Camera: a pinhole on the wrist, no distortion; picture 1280 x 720 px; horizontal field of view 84.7 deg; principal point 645.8 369.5 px. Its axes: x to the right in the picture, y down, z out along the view. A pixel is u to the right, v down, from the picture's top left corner.
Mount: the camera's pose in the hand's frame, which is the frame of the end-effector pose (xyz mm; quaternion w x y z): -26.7 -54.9 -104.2 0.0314 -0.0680 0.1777 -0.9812
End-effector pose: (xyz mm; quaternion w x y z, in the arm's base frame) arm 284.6 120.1 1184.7 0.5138 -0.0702 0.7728 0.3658
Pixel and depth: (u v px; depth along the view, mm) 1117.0 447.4 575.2
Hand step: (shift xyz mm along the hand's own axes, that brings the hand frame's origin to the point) -322.8 -345.8 454.0
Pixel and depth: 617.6 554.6 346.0
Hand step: 40.5 -258.2 182.8
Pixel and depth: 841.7 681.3 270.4
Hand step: -57.7 -266.8 113.5
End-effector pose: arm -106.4 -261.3 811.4 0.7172 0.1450 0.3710 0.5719
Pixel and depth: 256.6 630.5 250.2
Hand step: 150.1 -216.1 78.1
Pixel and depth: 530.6 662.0 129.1
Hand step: 14.9 -147.8 -6.0
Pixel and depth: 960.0 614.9 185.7
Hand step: -79.6 -186.7 55.3
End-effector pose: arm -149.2 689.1 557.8 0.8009 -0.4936 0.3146 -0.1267
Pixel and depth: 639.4 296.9 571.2
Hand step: 58.8 -196.0 445.9
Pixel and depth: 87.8 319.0 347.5
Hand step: 295.7 -127.5 193.2
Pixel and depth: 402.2 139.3 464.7
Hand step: 194.2 -58.7 360.9
